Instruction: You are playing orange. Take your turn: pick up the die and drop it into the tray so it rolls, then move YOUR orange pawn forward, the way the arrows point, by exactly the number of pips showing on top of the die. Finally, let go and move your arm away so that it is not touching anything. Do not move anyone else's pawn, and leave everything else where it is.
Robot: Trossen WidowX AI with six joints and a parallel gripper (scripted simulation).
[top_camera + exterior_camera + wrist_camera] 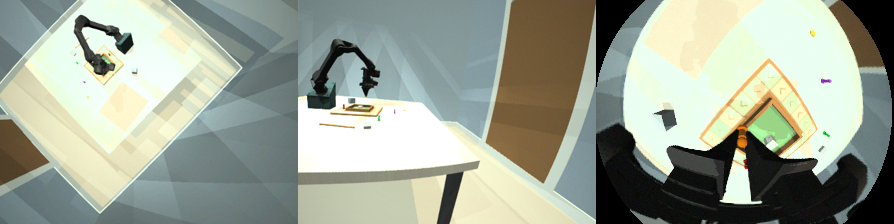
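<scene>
The red pawn lies 13 cm behind my gripper tip, 12 cm to the right of it and 7 cm below it. The rest, counted from my gripper tip: white die: 2 cm behind, 11 cm to the right, 8 cm below; orange pawn: 1 cm above; green tray: 1 cm behind, 10 cm to the right, 10 cm below.
</scene>
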